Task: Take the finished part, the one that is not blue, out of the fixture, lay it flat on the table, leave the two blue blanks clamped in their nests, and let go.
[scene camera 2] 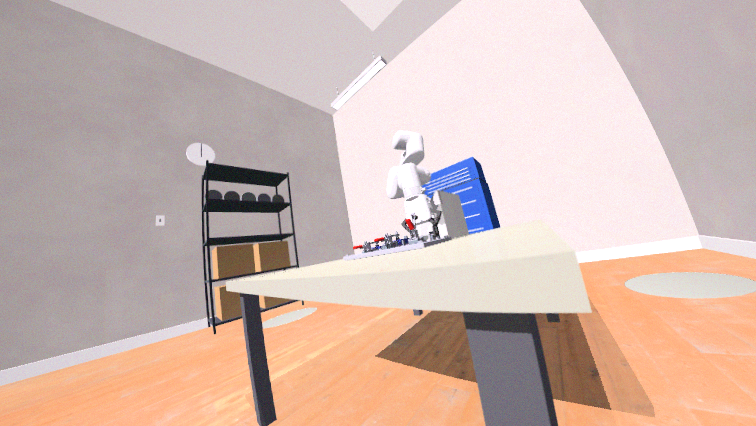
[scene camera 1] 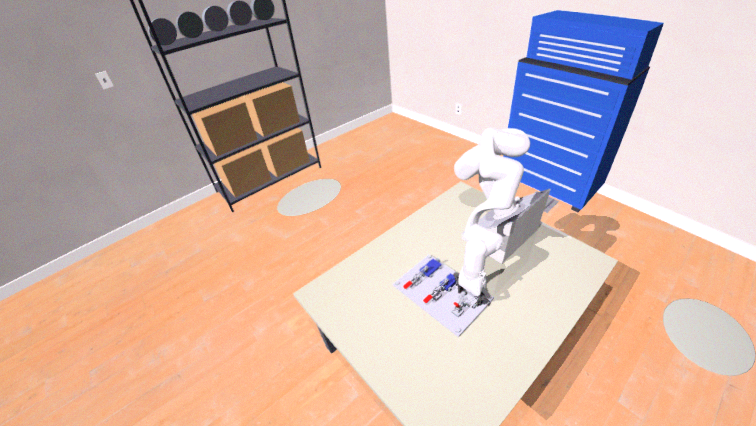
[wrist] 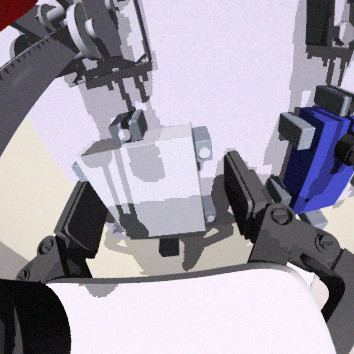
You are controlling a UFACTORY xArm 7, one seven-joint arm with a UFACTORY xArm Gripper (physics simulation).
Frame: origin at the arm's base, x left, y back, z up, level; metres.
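Seen in the pictures: gripper, fingertip midpoint: (scene camera 2: 425,239) (scene camera 1: 469,297) (wrist: 158,181); arm's base, link origin: (scene camera 1: 506,212).
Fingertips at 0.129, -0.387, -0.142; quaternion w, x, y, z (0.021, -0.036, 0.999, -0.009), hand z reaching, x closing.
Offsets run from my fingertips to a thing's top centre, as dx, dy, dz.
The finished part {+0.004, +0.005, +0.017} (wrist: 155,185), a pale grey-white block, sits among the small locating blocks of its nest in the wrist view. Its clamp is swung open, with the red handle {+0.012, -0.095, +0.076} (scene camera 1: 456,304) (scene camera 2: 409,224) raised. My gripper (wrist: 158,181) (scene camera 1: 474,297) is open, its fingers on either side of the part, with a visible gap on the right. In scene camera 1 the gripper mostly hides the part. One blue blank {-0.105, -0.010, +0.019} (scene camera 1: 449,282) (wrist: 312,160) sits in the middle nest with a black clamp tip over it. The other blue blank {-0.216, -0.009, +0.009} (scene camera 1: 432,266) sits in the far nest, its clamp handle lowered.
The fixture plate {-0.102, -0.052, -0.007} (scene camera 1: 441,318) (wrist: 225,75) lies on the table (scene camera 1: 370,317) (scene camera 2: 412,283). The open clamp's arm (wrist: 35,75) reaches close to the left finger in the wrist view. A grey upright panel (scene camera 1: 526,222) stands by the arm's base. A blue tool cabinet (scene camera 1: 566,121) stands behind the table.
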